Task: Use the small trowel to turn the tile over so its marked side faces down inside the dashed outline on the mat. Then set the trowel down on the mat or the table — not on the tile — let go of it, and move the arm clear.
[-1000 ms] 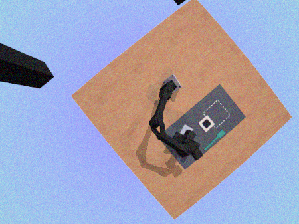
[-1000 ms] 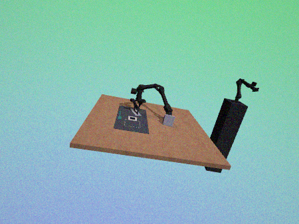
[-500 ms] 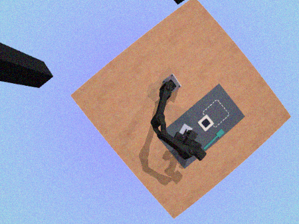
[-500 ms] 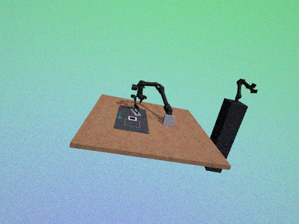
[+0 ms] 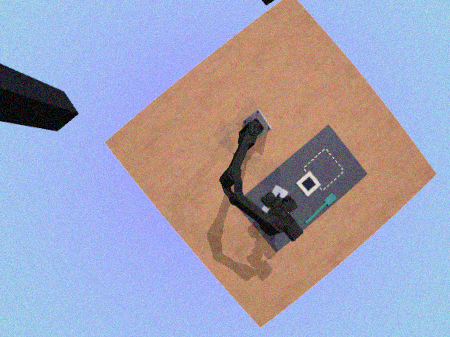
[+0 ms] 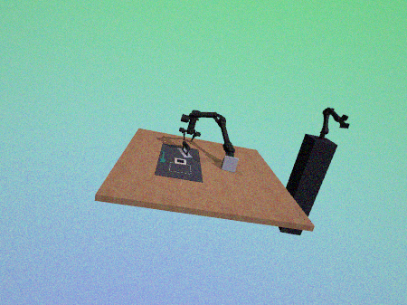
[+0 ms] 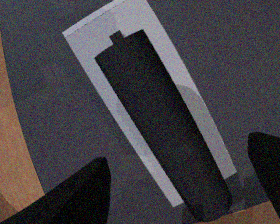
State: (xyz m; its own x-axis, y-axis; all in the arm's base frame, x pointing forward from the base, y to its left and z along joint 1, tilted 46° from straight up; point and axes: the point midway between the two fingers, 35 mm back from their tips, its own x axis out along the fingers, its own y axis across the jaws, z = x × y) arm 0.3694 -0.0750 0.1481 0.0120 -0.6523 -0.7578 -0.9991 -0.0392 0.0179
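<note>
Right now my gripper tip is 21 cm to the right of the tile, 11 cm above it and 3 cm short of it. Also, from my gripper tip: teal trowel (21 cm to the left, 17 cm ahead, 11 cm below).
</note>
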